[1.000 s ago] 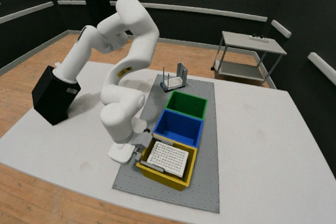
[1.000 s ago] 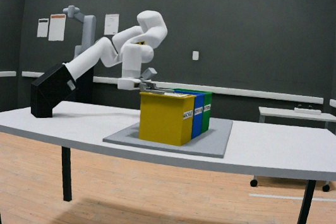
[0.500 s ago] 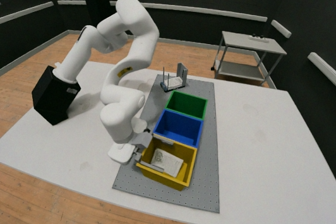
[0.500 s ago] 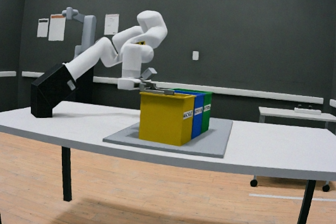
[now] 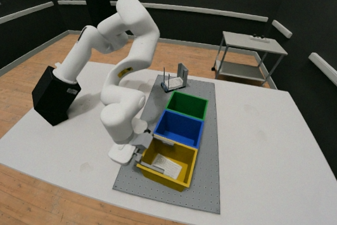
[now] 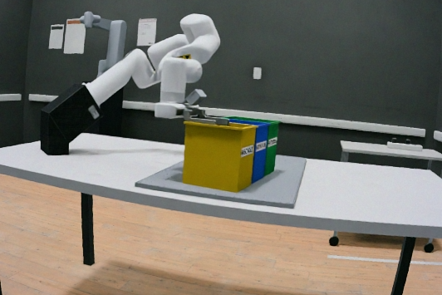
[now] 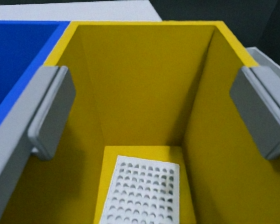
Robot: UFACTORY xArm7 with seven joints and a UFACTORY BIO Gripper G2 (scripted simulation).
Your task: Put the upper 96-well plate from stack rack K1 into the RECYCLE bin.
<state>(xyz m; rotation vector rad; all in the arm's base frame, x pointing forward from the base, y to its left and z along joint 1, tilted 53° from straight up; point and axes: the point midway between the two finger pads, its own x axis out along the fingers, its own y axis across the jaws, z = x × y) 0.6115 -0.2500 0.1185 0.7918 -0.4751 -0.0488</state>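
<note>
Now: the yellow recycle bin 9 cm below my hand and 2 cm ahead of it. Also, from my hand: blue bin (13 cm to the left, 9 cm below); then green bin (26 cm to the left, 9 cm below, 2 cm behind).
</note>
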